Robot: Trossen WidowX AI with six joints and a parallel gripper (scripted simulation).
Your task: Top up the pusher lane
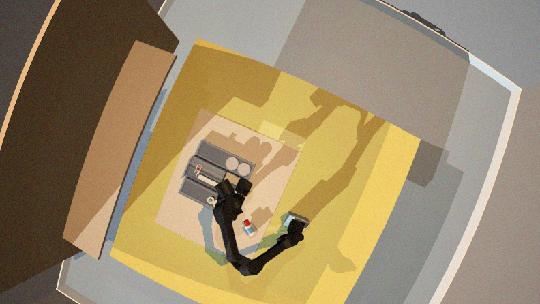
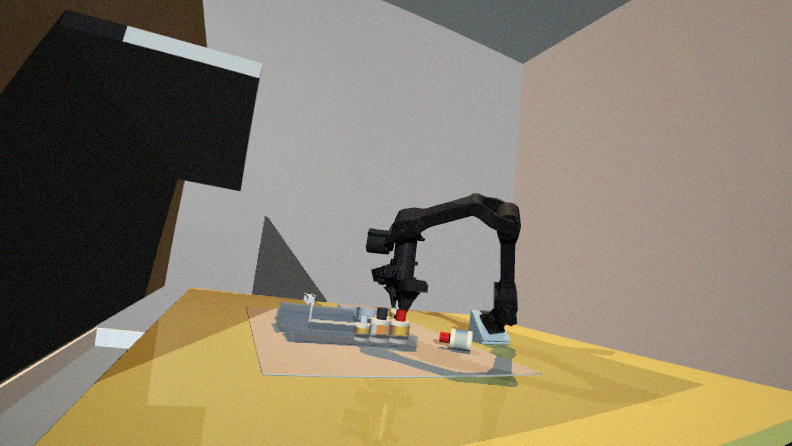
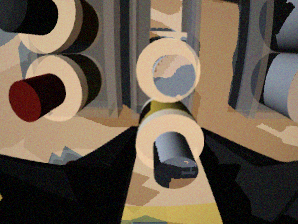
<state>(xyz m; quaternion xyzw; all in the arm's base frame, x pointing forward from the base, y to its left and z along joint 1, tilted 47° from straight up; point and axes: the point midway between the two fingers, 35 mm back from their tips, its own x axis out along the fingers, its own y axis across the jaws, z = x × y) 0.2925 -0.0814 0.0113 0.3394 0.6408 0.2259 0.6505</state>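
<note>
Now: the grey lane rack 170 mm ahead of my gripper tip, 50 mm to the right of it and 30 mm below it. Also, from my gripper tip: shelf: 530 mm ahead, 50 mm to the right, 310 mm above; red mark: 220 mm ahead, 70 mm to the right, 20 mm above.
</note>
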